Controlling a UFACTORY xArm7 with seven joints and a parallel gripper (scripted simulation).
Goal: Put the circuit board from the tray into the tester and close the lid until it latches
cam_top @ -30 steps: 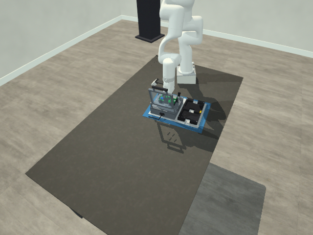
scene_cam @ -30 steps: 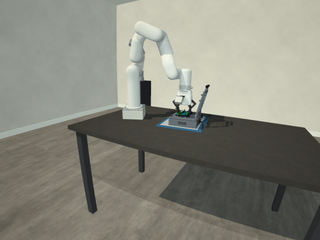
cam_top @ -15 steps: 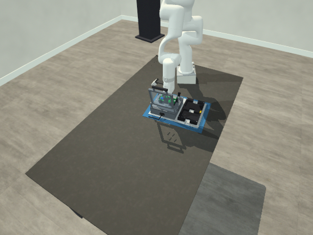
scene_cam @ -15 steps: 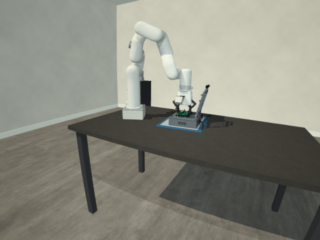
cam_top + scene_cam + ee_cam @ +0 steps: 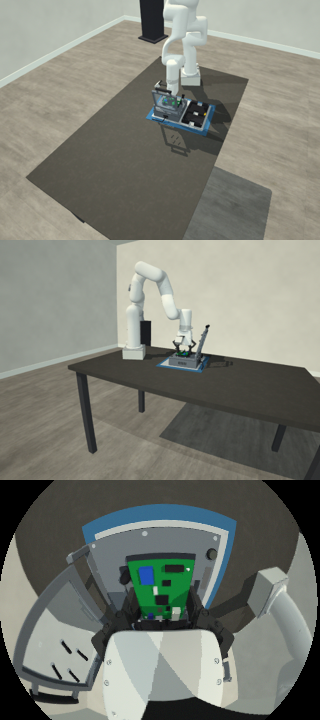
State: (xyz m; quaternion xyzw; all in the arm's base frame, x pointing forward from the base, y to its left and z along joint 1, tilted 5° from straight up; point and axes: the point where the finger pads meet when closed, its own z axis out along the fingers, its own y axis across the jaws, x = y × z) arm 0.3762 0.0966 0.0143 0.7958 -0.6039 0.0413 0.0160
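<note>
My hand is right at the green circuit board. The rest, counted from my hand: tester plate: 1 cm to the left, 1 cm below; then tester: 2 cm ahead, 5 cm to the left, 3 cm above; then latch hook: 8 cm behind, 4 cm to the left, 1 cm above.
</note>
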